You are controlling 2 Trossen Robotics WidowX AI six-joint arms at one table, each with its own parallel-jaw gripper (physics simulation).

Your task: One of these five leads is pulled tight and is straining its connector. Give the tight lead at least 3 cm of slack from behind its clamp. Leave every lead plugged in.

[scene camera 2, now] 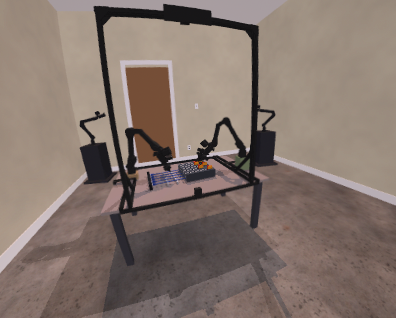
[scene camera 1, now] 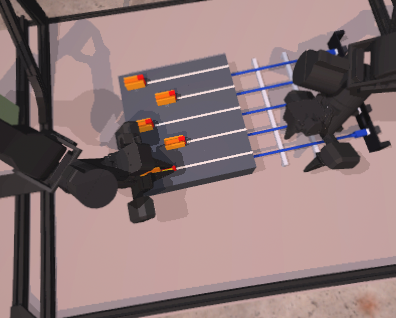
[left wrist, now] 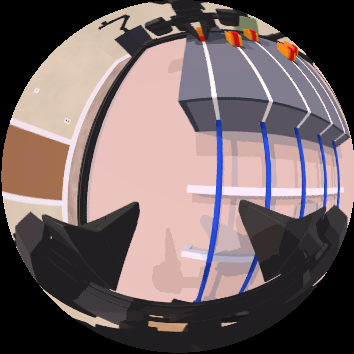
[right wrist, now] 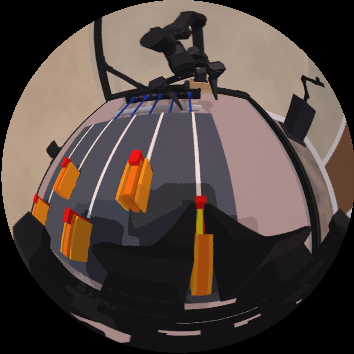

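Pixels of known places: left gripper, between the fingertips: [scene camera 1: 295, 154] [left wrist: 190, 206] [right wrist: 199, 103]; right gripper, between the fingertips: [scene camera 1: 172, 168] [left wrist: 202, 39] [right wrist: 198, 207]; left arm's base, origin of its link: [scene camera 2: 131, 172] [right wrist: 199, 80]; right arm's base, origin of its link: [scene camera 2: 242, 156].
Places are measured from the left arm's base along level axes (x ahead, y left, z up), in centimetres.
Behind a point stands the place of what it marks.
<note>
Several leads run white across the grey block [scene camera 1: 200, 65] @[x 48.6, y -27.4, z 1.4 cm] [left wrist: 235, 118] @[x 42.0, y -6.9, z -2.2 cm] [right wrist: 210, 145] @[x 51.2, y -3.0, z 1.4 cm] and blue beyond it. The lead [scene camera 1: 270, 152] @[x 37.3, y -5.0, z -2.5 cm] [left wrist: 219, 160] @[x 37.4, y -5.0, z -2.5 cm] nearest the picture's bottom in scene camera 1 ends in a blue plug [scene camera 1: 360, 133] @[x 17.1, y -5.2, z -2.2 cm] at the black connector bar [scene camera 1: 375, 142] @[x 15.1, y -2.4, z -1.8 cm]. Its orange clamp [scene camera 1: 150, 171] @[x 63.3, y -4.5, z 3.8 cm] [right wrist: 202, 265] @[x 63.5, y -4.6, z 3.8 cm] has a red-and-yellow front end [right wrist: 200, 201] @[x 58.9, y -4.7, z 2.7 cm]. My right gripper [scene camera 1: 165, 171] @[x 59.1, y -4.7, z 1.7 cm] [right wrist: 198, 207] @[x 59.1, y -4.7, z 1.7 cm] is shut on this clamp, its fingers covering the sides. My left gripper [scene camera 1: 298, 153] @[x 32.9, y -3.0, z -0.5 cm] [left wrist: 190, 206] @[x 32.9, y -3.0, z -0.5 cm] is open and empty above the blue leads, one finger on each side of the end lead. Other plugs are partly hidden.
Orange clamps [scene camera 1: 135, 83] @[x 63.6, y -24.7, z 3.6 cm] [scene camera 1: 165, 98] @[x 57.7, y -19.7, z 3.7 cm] [scene camera 1: 174, 142] @[x 57.6, y -9.6, z 3.6 cm] of other leads stand on the block; another [scene camera 1: 145, 125] @[x 62.9, y -14.7, z 3.3 cm] is beside the right arm. Two pale bars [scene camera 1: 270, 112] @[x 34.7, y -14.6, z -3.1 cm] [left wrist: 235, 191] @[x 34.5, y -6.8, z -3.1 cm] cross beneath the blue leads. A black frame [scene camera 1: 47, 150] borders the table.
</note>
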